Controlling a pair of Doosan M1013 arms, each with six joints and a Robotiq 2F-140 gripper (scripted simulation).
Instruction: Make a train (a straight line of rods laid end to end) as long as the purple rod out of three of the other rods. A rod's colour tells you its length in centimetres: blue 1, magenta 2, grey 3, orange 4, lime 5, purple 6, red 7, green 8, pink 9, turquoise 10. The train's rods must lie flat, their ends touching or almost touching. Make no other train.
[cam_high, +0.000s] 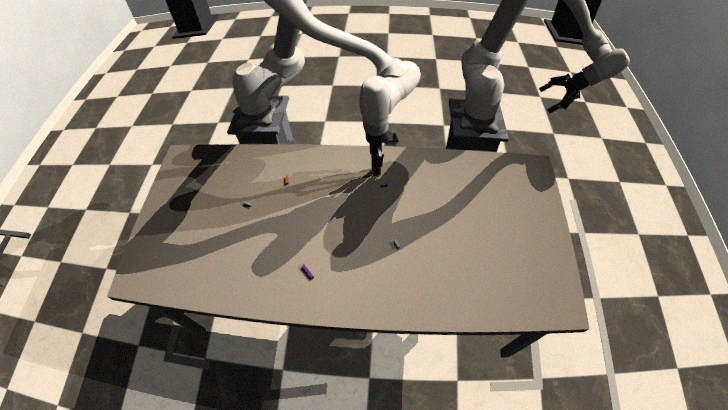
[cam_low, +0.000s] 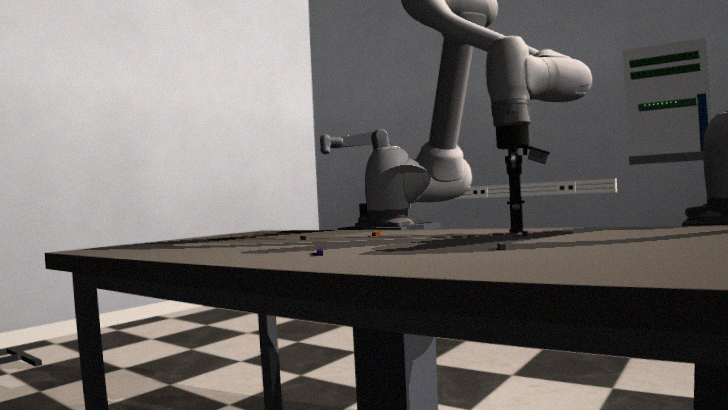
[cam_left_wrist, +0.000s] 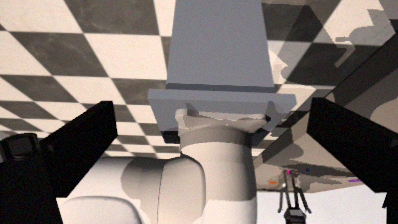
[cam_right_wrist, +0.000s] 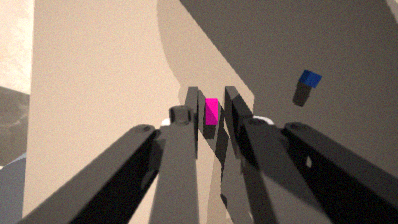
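Observation:
The magenta rod lies 10 mm to the right of my right hand and 30 mm below it. From my right hand the other things lie so: blue rod 70 mm ahead, 40 mm to the left, 30 mm below; then purple rod 450 mm ahead, 220 mm to the right, 30 mm below; then orange rod 60 mm ahead, 360 mm to the right, 30 mm below.

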